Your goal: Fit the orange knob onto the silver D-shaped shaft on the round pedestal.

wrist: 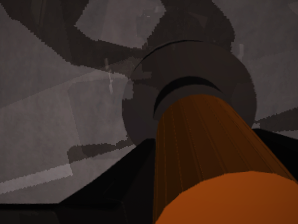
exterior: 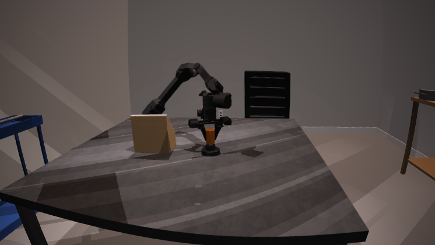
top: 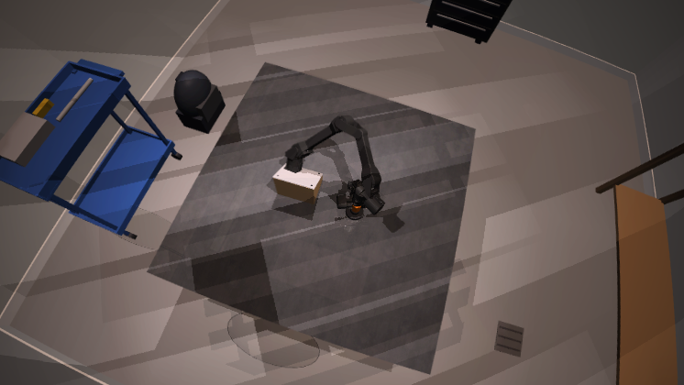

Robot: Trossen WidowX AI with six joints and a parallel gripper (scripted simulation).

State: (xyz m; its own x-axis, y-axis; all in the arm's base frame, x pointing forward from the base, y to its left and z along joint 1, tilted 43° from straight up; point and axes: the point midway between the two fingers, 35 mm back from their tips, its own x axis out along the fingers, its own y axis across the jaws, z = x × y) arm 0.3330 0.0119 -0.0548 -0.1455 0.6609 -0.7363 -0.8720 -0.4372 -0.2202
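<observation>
Right now the round dark pedestal is 30 mm below my gripper tip. From my gripper tip the other things lie so: orange knob (30 mm above).
</observation>
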